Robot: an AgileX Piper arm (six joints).
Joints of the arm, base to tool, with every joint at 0 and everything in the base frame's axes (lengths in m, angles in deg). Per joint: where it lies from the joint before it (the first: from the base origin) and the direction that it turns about. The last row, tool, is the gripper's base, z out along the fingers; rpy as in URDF.
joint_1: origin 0 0 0.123 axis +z
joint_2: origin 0 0 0 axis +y
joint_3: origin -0.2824 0 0.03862 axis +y
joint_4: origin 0.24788 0 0.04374 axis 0.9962 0 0.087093
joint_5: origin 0 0 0 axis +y
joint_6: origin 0.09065 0 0.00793 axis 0.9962 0 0.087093
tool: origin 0 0 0 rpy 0 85 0
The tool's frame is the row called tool.
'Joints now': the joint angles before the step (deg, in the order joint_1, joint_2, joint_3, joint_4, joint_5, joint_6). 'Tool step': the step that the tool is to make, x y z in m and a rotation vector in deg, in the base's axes. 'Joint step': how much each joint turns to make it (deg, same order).
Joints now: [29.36, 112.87, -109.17, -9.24, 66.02, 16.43]
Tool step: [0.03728, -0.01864, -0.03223, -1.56, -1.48, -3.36]
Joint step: [-4.00, 5.60, -1.54, -2.19, -4.70, 0.26]
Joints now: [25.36, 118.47, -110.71, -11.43, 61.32, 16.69]
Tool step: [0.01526, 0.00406, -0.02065, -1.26, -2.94, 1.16]
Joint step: [-0.05, 3.08, 0.00, -2.57, -5.29, 0.16]
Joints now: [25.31, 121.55, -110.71, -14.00, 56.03, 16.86]
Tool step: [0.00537, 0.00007, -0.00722, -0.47, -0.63, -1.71]
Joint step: [0.00, 1.32, -0.52, -1.88, -0.67, 2.44]
